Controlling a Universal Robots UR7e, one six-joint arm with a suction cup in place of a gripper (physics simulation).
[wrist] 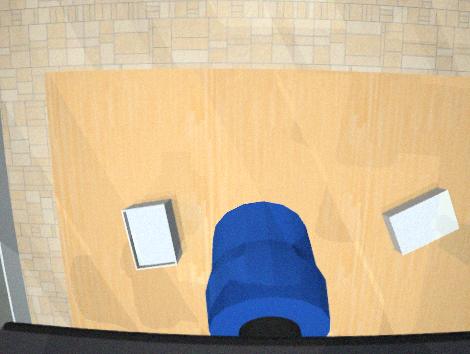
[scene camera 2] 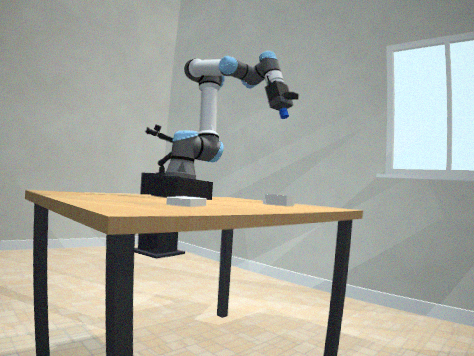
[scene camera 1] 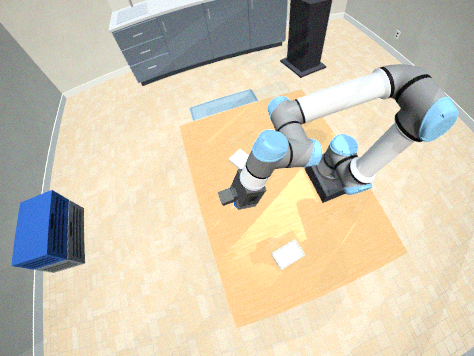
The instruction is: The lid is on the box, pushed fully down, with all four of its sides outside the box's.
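Seen in the pictures: hand, tool point: (wrist: 259,239) (scene camera 2: 284,116); arm's base, link origin: (scene camera 2: 180,178) (scene camera 1: 330,167).
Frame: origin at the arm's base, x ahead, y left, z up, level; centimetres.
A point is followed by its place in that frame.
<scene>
The box (wrist: 173,227) {z -7.4, x 42.1, y 19.3 cm} (scene camera 1: 288,254) {z -5.7, x 41.6, y 23.6 cm} (scene camera 2: 279,200) {z -7.3, x 44.0, y 19.2 cm} stands open side up, with a thin rim showing around its recess, at the left in the wrist view. The white lid (wrist: 424,222) {z -7.0, x 34.1, y -31.5 cm} (scene camera 1: 238,158) {z -7.0, x 35.4, y -33.9 cm} (scene camera 2: 186,201) {z -7.9, x 38.6, y -37.1 cm} lies apart from it on the table at the right in the wrist view, its plain closed face up and its edges turned to the box at an angle. In scene camera 1 the arm hides part of the lid. My suction gripper (scene camera 1: 235,204) (scene camera 2: 284,114) (wrist: 265,245) hangs tilted, high above the table, with its blue cup empty and touching nothing.
The wooden table (scene camera 1: 350,250) {z -9.6, x 14.6, y 38.4 cm} (scene camera 2: 235,220) {z -11.2, x 62.2, y -42.7 cm} (wrist: 125,110) {z -9.6, x 67.0, y 24.5 cm} carries the box and lid. The arm's black base (scene camera 1: 327,192) {z -0.7, x 9.9, y 9.9 cm} (scene camera 2: 200,189) {z -4.7, x 10.1, y 3.7 cm} stands at one table edge. Grey cabinets (scene camera 1: 185,40), a black pedestal (scene camera 1: 307,37) and a blue and black unit (scene camera 1: 40,232) stand away from the table.
</scene>
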